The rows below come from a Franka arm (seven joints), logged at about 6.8 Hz.
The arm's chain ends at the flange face. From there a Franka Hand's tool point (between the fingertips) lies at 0.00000 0.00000 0.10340 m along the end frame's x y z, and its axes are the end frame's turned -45 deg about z.
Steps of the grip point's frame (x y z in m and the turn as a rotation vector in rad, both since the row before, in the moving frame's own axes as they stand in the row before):
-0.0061 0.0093 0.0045 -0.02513 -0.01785 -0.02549
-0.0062 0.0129 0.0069 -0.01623 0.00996 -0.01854
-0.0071 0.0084 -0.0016 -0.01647 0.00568 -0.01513
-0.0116 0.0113 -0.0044 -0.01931 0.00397 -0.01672
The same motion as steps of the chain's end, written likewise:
0.0017 0.0078 0.0045 -0.03039 0.00515 -0.02549
0.0028 0.0131 0.0069 -0.00443 0.01852 -0.01854
-0.0007 0.0102 -0.0016 -0.00763 0.01566 -0.01513
-0.0019 0.0151 -0.0044 -0.01085 0.01646 -0.01672

